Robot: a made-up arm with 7 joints. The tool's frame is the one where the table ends. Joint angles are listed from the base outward.
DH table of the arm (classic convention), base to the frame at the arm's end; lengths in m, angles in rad. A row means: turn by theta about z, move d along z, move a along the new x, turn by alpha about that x. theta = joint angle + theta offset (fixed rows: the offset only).
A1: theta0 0, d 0.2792, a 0, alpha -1.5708
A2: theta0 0, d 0, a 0, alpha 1.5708
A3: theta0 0, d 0.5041, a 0.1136, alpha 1.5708
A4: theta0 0, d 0, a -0.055, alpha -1.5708
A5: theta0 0, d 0.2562, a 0, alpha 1.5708
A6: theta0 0, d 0, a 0.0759, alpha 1.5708
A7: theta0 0, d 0, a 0, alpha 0
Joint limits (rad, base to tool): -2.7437..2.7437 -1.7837..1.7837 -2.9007..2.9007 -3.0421..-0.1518 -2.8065..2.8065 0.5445..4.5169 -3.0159..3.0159
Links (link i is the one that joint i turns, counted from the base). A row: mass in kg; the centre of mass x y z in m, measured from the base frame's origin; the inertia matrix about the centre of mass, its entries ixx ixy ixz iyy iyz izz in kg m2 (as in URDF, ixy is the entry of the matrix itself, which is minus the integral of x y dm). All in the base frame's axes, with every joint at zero. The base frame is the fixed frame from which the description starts. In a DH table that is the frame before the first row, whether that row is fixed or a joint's. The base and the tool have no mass.
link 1: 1.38; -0.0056 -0.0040 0.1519; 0.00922 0 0 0.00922 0 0.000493
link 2: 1.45; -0.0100 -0.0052 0.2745; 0.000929 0 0 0.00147 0 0.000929
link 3: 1.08; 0.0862 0.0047 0.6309; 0.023 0 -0.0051 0.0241 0 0.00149
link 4: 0.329; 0.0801 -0.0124 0.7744; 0.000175 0 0 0.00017 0 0.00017
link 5: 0.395; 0.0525 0.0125 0.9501; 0.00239 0 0 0.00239 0 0.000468
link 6: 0.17; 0.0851 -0.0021 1.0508; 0.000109 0 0 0.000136 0 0.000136
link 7: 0.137; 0.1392 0.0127 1.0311; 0.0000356 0 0 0.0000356 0 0.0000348
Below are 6 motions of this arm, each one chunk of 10 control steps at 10 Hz.
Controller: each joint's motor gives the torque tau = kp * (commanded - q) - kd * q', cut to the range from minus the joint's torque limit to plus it. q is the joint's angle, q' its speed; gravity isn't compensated. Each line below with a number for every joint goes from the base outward.
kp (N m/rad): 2.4 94 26 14 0.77 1.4 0.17
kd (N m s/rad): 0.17 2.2 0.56 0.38 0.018 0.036 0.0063
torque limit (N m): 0.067 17 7.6 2.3 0.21 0.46 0.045
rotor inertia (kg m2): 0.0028 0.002 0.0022 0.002 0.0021 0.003 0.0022
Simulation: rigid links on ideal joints. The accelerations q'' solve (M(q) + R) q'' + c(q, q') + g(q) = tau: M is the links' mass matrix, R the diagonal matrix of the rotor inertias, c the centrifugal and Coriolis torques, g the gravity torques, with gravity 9.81 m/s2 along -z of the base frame. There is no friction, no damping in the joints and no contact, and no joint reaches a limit. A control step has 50 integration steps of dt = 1/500 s. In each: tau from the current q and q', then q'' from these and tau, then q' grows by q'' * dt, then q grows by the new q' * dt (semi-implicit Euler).
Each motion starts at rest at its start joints. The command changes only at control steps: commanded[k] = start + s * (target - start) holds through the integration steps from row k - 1 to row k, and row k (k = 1, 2, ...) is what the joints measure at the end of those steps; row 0 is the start. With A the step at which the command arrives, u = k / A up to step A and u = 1 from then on. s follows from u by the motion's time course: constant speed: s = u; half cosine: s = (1 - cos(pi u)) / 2; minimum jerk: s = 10 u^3 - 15 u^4 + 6 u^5; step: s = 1 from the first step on.
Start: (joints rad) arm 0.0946 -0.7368 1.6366 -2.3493 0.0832 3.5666 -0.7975
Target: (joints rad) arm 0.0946 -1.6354 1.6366 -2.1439 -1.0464 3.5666 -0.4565
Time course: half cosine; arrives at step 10
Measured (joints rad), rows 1 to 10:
1: 0.0636 -0.7992 1.6852 -2.4030 0.0517 3.5639 -0.8027
2: 0.0130 -0.9204 1.7630 -2.3889 -0.1919 3.5303 -0.8141
3: -0.0138 -1.0390 1.7858 -2.3348 -0.4629 3.4943 -0.7669
4: -0.0211 -1.1546 1.7663 -2.3122 -0.5320 3.5102 -0.6584
5: -0.0266 -1.2885 1.7542 -2.2600 -0.5604 3.5378 -0.5524
6: -0.0292 -1.4382 1.7726 -2.2006 -0.7131 3.5256 -0.4736
7: -0.0217 -1.5799 1.8031 -2.1685 -0.9099 3.4970 -0.4102
8: -0.0061 -1.6826 1.8141 -2.1502 -1.0249 3.4899 -0.3564
9: 0.0103 -1.7311 1.7980 -2.1316 -1.0439 3.5005 -0.3210
10: 0.0244 -1.7332 1.7761 -2.1218 -1.0242 3.5107 -0.3153

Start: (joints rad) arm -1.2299 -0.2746 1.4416 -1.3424 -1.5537 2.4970 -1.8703
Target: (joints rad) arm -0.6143 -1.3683 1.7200 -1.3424 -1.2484 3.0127 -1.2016
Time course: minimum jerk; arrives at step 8
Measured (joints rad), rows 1 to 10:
1: -1.2838 -0.3114 1.4709 -1.4108 -1.6137 2.5362 -1.8543
2: -1.4389 -0.4349 1.5194 -1.4244 -1.7325 2.5994 -1.7715
3: -1.6074 -0.6368 1.5724 -1.3824 -1.6222 2.6633 -1.6388
4: -1.7344 -0.9091 1.6707 -1.3481 -1.3596 2.7542 -1.5000
5: -1.8024 -1.2163 1.8160 -1.3310 -1.1867 2.8609 -1.3568
6: -1.8115 -1.4863 1.9134 -1.3602 -1.2193 2.9381 -1.1636
7: -1.7927 -1.6498 1.9347 -1.3911 -1.3365 2.9767 -0.9411
8: -1.7832 -1.6741 1.9394 -1.3852 -1.3173 2.9793 -0.7580
9: -1.7823 -1.5544 1.9321 -1.3781 -1.2363 2.9669 -0.6200
10: -1.7623 -1.4213 1.7714 -1.3359 -1.2148 2.9872 -0.5464

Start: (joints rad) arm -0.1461 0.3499 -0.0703 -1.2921 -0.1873 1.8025 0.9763
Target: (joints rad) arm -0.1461 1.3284 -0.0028 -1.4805 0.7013 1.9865 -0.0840
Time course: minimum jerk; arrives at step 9
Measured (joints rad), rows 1 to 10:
1: -0.1479 0.3920 -0.0686 -1.3392 -0.2103 1.7936 0.9683
2: -0.1520 0.5063 -0.0626 -1.3952 -0.1953 1.7347 0.9273
3: -0.1566 0.6701 -0.0524 -1.4283 -0.0419 1.7454 0.8244
4: -0.1597 0.8726 -0.0392 -1.4452 0.1926 1.8283 0.6440
5: -0.1609 1.0966 -0.0258 -1.4786 0.4054 1.8817 0.4068
6: -0.1612 1.3065 -0.0136 -1.5382 0.5613 1.8716 0.1754
7: -0.1598 1.4525 -0.0054 -1.5943 0.6691 1.8560 0.0189
8: -0.1561 1.4934 -0.0024 -1.6147 0.7228 1.8655 -0.0321
9: -0.1516 1.4490 -0.0023 -1.5654 0.7183 1.8971 -0.0040
10: -0.1468 1.4015 -0.0030 -1.4959 0.6892 1.9740 0.0317

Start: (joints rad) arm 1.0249 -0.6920 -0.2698 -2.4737 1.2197 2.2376 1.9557
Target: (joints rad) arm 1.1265 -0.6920 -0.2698 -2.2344 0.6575 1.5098 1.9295
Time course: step
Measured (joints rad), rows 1 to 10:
1: 1.0161 -0.7118 -0.3165 -2.3799 1.0464 1.5798 1.9760
2: 1.0638 -0.7436 -0.2818 -2.2932 0.5582 1.1783 1.9765
3: 1.0793 -0.7352 -0.2825 -2.3507 0.4292 1.4539 1.9644
4: 1.0845 -0.7099 -0.3094 -2.3527 0.6789 1.4896 1.9586
5: 1.1288 -0.7166 -0.2908 -2.3444 0.7619 1.4288 1.9688
6: 1.1645 -0.7272 -0.2879 -2.3447 0.6133 1.4146 1.9757
7: 1.1778 -0.7254 -0.3027 -2.3453 0.5701 1.4324 1.9789
8: 1.1861 -0.7216 -0.2997 -2.3450 0.6566 1.4449 1.9813
9: 1.1892 -0.7207 -0.2922 -2.3451 0.6770 1.4341 1.9782
10: 1.1823 -0.7215 -0.2941 -2.3467 0.6273 1.4280 1.9710

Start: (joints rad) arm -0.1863 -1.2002 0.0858 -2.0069 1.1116 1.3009 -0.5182
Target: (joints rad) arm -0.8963 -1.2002 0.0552 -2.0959 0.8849 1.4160 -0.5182
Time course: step
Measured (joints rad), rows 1 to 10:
1: -0.2020 -1.2635 0.0529 -2.1756 0.9013 1.3930 -0.5232
2: -0.1998 -1.3071 0.0633 -2.2036 0.6763 1.3183 -0.5620
3: -0.1993 -1.2866 0.0800 -2.1224 0.7846 1.2881 -0.6150
4: -0.2180 -1.2656 0.0597 -2.1386 0.9456 1.3973 -0.6361
5: -0.2300 -1.2641 0.0553 -2.1751 0.8865 1.3871 -0.6164
6: -0.2365 -1.2730 0.0688 -2.1665 0.7831 1.3159 -0.5779
7: -0.2532 -1.2803 0.0684 -2.1504 0.8065 1.3288 -0.5498
8: -0.2744 -1.2785 0.0631 -2.1472 0.8709 1.3686 -0.5508
9: -0.2946 -1.2730 0.0630 -2.1538 0.8645 1.3623 -0.5737
10: -0.3162 -1.2715 0.0650 -2.1609 0.8254 1.3412 -0.5960

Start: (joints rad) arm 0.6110 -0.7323 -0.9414 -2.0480 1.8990 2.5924 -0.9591
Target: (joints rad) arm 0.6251 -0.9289 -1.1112 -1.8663 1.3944 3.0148 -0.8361
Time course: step
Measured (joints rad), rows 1 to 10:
1: 0.7415 -0.9200 -1.0080 -1.9469 1.7834 2.9575 -0.9664
2: 0.8196 -1.0779 -1.3613 -1.8089 1.3450 3.1273 -0.9175
3: 0.8236 -1.1762 -1.4064 -1.8894 1.4693 2.9963 -0.6989
4: 0.7926 -1.0983 -1.3576 -1.9336 2.0132 2.9997 -0.4871
5: 0.7451 -0.9706 -1.1615 -1.9098 2.2226 3.0648 -0.3282
6: 0.7079 -0.9134 -1.0662 -1.9302 1.9929 3.0015 -0.3342
7: 0.7140 -0.9608 -1.1564 -1.9467 1.5255 2.9933 -0.5392
8: 0.7370 -1.0365 -1.2768 -1.8840 1.3646 3.0393 -0.8397
9: 0.7237 -1.0547 -1.3101 -1.9061 1.6309 3.0397 -1.0018
10: 0.6883 -1.0183 -1.2475 -1.9405 1.8571 3.0223 -0.9597

